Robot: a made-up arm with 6 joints. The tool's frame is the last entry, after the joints.
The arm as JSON. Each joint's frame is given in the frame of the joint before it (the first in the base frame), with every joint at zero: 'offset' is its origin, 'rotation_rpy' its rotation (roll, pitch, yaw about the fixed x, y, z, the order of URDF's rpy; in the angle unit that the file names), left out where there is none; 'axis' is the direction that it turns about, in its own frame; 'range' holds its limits. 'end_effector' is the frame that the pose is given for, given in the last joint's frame.
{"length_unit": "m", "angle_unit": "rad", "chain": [
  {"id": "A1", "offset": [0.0, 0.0, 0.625], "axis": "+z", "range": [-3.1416, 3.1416]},
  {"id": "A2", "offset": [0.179, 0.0, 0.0], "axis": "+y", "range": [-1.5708, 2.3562]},
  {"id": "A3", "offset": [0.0, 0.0, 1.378], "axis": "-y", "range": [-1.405, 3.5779]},
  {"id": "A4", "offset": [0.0, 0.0, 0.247], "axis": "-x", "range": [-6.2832, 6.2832]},
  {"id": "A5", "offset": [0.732, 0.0, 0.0], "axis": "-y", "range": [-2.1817, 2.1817]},
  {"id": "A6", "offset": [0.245, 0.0, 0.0], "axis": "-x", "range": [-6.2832, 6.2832]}
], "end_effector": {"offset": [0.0, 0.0, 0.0]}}
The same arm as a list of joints. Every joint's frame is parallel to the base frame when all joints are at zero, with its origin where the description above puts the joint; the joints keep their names.
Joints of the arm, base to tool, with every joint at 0 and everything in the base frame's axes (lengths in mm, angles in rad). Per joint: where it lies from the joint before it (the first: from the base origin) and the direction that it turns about. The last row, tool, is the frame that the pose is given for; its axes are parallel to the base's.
A1: offset 0 0 625 axis +z
A2: offset 179 0 0 axis +y
A3: offset 0 0 1378 axis -y
A4: offset 0 0 247 axis -x
A5: offset 732 0 0 axis -y
A6: offset 245 0 0 axis -x
tool: offset 0 0 0
Joint limits (rad, base to tool): -3.1416..3.1416 -1.5708..2.3562 -1.405..3.5779 -6.2832..6.2832 -2.1817..2.1817 -6.2832..6.2832

